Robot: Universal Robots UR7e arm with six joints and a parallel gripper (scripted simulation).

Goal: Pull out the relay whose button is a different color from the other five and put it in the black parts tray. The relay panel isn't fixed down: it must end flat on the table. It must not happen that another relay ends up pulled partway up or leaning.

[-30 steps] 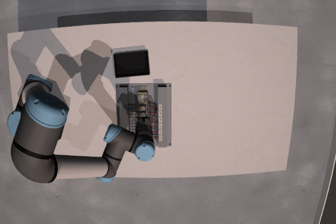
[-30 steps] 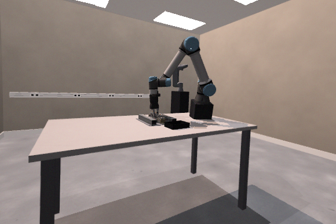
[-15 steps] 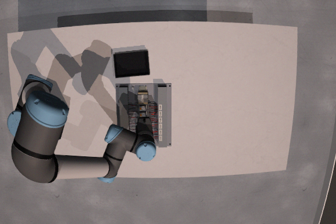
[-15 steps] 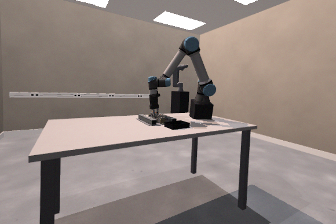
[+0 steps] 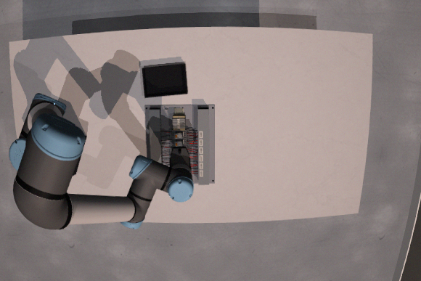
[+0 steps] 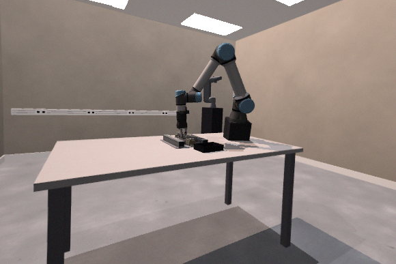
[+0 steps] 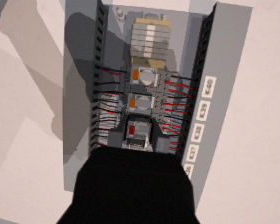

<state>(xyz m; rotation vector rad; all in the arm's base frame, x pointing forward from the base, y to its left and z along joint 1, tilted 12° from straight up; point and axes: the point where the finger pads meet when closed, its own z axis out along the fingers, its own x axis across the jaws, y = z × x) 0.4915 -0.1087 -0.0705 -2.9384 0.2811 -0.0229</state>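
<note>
Right now my hand is 10 mm to the right of the relay panel and 40 mm above it. Also, from my hand: black parts tray 270 mm to the left, 40 mm below.
</note>
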